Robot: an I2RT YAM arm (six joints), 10 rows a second.
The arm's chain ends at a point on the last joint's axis. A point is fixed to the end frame.
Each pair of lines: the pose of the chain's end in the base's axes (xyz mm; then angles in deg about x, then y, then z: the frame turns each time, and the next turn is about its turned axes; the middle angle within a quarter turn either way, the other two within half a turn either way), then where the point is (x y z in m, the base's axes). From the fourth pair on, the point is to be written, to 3 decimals.
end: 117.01 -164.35 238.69 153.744 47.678 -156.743
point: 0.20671 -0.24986 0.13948
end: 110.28 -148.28 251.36 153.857 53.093 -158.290
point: 0.21209 -0.23009 0.16112
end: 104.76 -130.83 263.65 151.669 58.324 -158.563
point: 0.21690 -0.21146 0.18539
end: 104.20 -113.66 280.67 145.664 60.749 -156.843
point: 0.220 -0.199 0.214
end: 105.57 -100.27 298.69 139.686 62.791 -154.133
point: 0.225 -0.189 0.242
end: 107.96 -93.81 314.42 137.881 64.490 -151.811
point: 0.229 -0.182 0.262
